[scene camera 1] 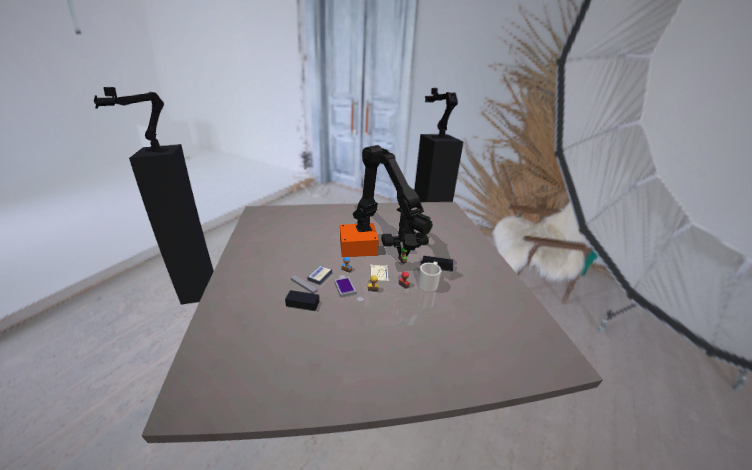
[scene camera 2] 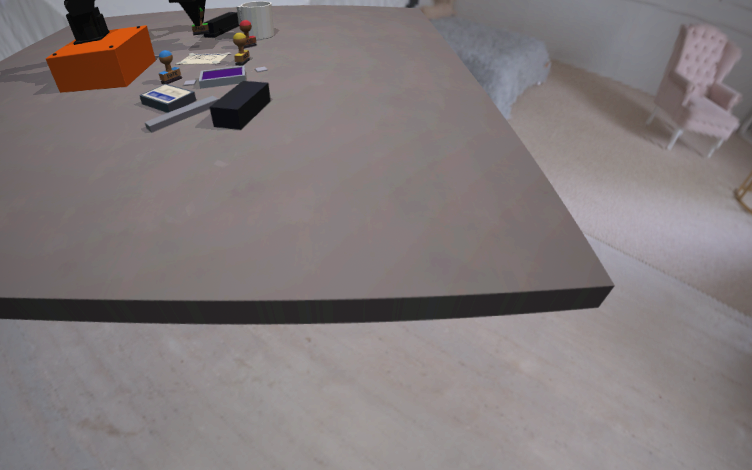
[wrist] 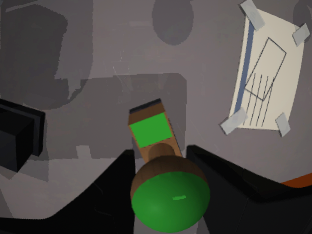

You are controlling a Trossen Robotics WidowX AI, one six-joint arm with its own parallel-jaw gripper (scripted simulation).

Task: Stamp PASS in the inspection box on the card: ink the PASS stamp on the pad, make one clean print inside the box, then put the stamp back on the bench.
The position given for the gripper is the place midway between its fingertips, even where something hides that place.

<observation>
In view: the gripper (scene camera 1: 403,256), a green-knobbed stamp (wrist: 168,186), a black block (scene camera 2: 234,110) and a blue-labelled case (scene camera 2: 166,98).
The gripper is seen too in the wrist view (wrist: 160,155). The wrist view misses the black block: it is out of frame. The wrist view does not show the blue-labelled case: it is out of frame.
</observation>
